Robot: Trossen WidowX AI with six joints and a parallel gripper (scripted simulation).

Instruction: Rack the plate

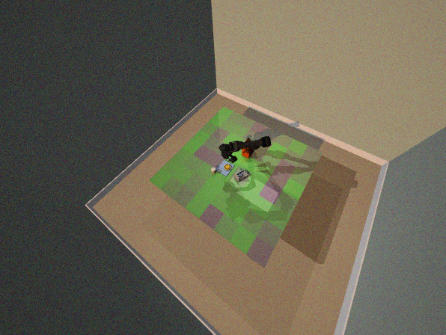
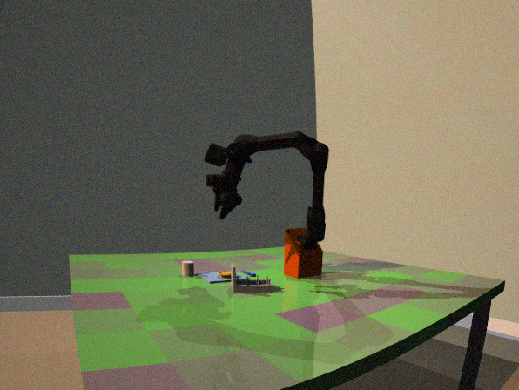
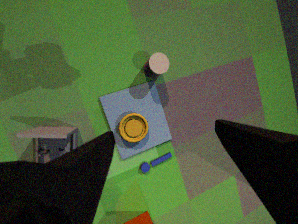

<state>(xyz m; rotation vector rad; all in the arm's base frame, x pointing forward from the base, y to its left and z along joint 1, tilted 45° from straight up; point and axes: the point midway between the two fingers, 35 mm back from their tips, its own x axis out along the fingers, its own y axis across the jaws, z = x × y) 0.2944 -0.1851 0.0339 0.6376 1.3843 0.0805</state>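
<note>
Right now the plate is 21 cm below my gripper tip, 3 cm behind it and 1 cm to the left of it. Also, from my gripper tip: dish rack: 20 cm below, 18 cm to the left, 2 cm behind; then light blue sheet: 22 cm below, 2 cm behind, 1 cm to the right.
</note>
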